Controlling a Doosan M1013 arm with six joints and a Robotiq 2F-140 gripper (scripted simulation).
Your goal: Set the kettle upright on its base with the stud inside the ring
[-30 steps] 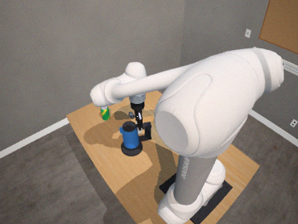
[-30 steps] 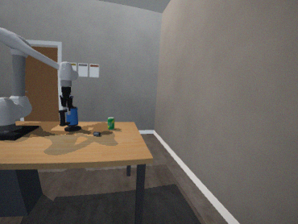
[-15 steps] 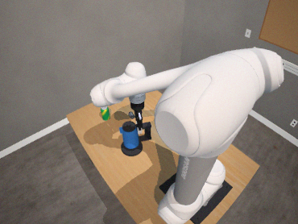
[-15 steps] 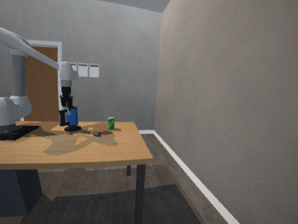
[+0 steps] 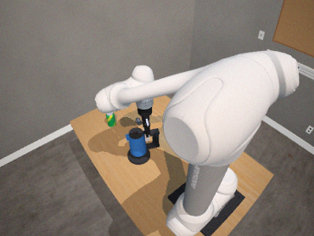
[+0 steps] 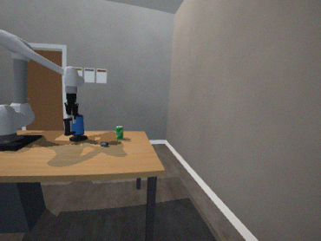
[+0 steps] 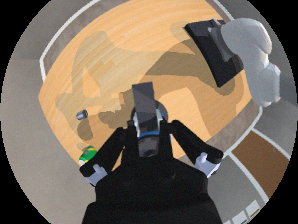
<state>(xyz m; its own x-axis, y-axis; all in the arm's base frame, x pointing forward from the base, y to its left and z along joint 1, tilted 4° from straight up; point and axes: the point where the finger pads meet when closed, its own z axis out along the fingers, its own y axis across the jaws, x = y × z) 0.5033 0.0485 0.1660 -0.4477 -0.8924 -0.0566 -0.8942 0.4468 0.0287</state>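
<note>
Now: hand 50 mm above the blue kettle, 20 mm to the right of it and 10 mm short of it. From my hand the other things lie so: round black base: 180 mm below, 50 mm to the left, 30 mm ahead; then green can: 400 mm ahead, 130 mm below, 40 mm to the left.
</note>
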